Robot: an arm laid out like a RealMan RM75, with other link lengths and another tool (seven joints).
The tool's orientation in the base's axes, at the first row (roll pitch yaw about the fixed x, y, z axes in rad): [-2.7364, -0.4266, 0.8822]
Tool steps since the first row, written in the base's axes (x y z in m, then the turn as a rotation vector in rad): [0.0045, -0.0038, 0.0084, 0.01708, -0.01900, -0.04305]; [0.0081, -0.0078, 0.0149, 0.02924, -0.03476, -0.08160]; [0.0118, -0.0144, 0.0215, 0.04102, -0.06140, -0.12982]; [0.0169, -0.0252, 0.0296, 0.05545, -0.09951, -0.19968]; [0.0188, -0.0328, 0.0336, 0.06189, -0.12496, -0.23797]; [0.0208, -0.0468, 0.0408, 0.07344, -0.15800, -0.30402]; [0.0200, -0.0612, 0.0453, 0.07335, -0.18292, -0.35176]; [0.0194, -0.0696, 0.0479, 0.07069, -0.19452, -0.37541]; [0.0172, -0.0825, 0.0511, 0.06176, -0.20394, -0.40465]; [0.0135, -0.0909, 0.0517, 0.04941, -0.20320, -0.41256]
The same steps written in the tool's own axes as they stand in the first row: [0.0034, 0.0024, -0.0094, -0.02129, 0.03804, 0.02461]; [0.0054, 0.0048, -0.0172, -0.04128, 0.06899, 0.04752]; [0.0056, 0.0085, -0.0266, -0.07315, 0.10807, 0.07263]; [0.0043, 0.0147, -0.0395, -0.12049, 0.16234, 0.10944]; [0.0017, 0.0183, -0.0471, -0.15050, 0.19297, 0.12723]; [-0.0040, 0.0237, -0.0609, -0.19438, 0.24120, 0.16378]; [-0.0127, 0.0280, -0.0725, -0.23170, 0.26968, 0.19017]; [-0.0179, 0.0305, -0.0792, -0.25118, 0.28131, 0.20382]; [-0.0269, 0.0334, -0.0887, -0.27506, 0.28886, 0.22371]; [-0.0347, 0.0341, -0.0936, -0.28496, 0.28131, 0.23151]
